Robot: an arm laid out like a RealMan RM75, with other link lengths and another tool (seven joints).
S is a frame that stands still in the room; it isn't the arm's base.
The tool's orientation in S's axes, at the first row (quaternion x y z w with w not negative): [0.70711 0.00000 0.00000 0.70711]
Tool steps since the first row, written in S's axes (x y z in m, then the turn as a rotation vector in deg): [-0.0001 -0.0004 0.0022 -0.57 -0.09 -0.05]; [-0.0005 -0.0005 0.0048 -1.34 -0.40 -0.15]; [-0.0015 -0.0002 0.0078 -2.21 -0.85 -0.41]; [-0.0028 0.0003 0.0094 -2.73 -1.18 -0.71]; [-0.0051 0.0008 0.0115 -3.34 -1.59 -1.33]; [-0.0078 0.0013 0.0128 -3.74 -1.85 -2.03]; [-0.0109 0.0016 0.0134 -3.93 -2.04 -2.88]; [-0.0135 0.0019 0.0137 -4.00 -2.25 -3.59]
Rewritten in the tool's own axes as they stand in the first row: [-0.0001 0.0022 0.0004 -0.57 -0.05 0.09]; [-0.0005 0.0048 0.0005 -1.34 -0.15 0.40]; [-0.0015 0.0078 0.0002 -2.21 -0.41 0.85]; [-0.0028 0.0094 -0.0003 -2.73 -0.71 1.18]; [-0.0051 0.0115 -0.0008 -3.34 -1.33 1.59]; [-0.0078 0.0128 -0.0013 -3.74 -2.03 1.85]; [-0.0109 0.0134 -0.0016 -3.93 -2.88 2.04]; [-0.0135 0.0137 -0.0019 -4.00 -3.59 2.25]
